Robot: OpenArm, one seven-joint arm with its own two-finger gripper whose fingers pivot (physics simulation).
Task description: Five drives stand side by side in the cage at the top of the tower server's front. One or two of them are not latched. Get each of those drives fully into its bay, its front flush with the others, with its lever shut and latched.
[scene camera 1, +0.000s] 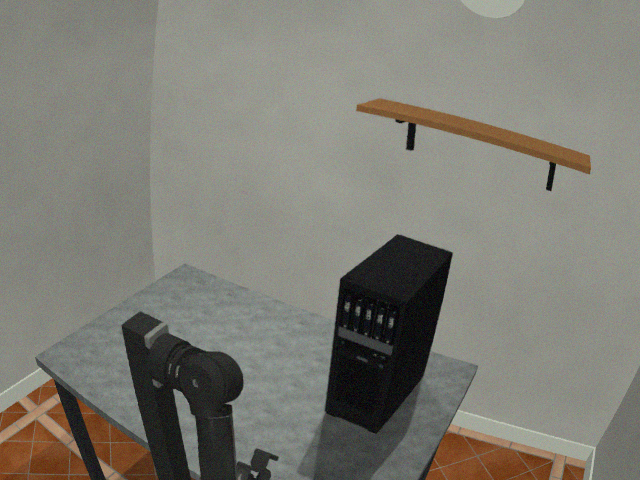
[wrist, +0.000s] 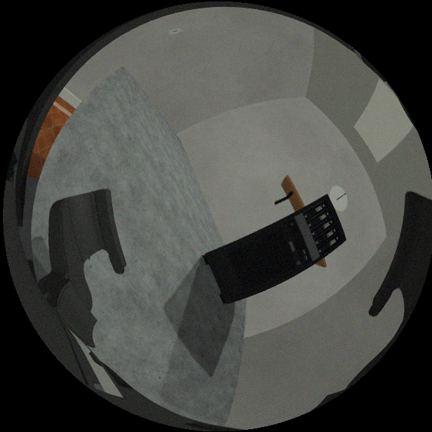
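The black tower server (scene camera 1: 356,387) (wrist: 255,265) stands upright on the table, its front toward the arm. Five drives (scene camera 1: 368,319) (wrist: 326,226) stand side by side in the cage at the top of its front. Their fronts look about level with each other, and no lever visibly sticks out in either view. The drives are small and dark here, so whether each latch is engaged cannot be told. My gripper (scene camera 1: 258,465) (wrist: 232,254) is open and empty, well back from the tower's front. In the scene view it is partly cut off at the bottom edge.
The grey table (scene camera 1: 279,330) (wrist: 135,150) carries the tower near its right end. The arm's dark column (scene camera 1: 149,403) stands at the table's near left side. A wooden shelf (scene camera 1: 475,131) (wrist: 291,192) is fixed to the wall behind the tower.
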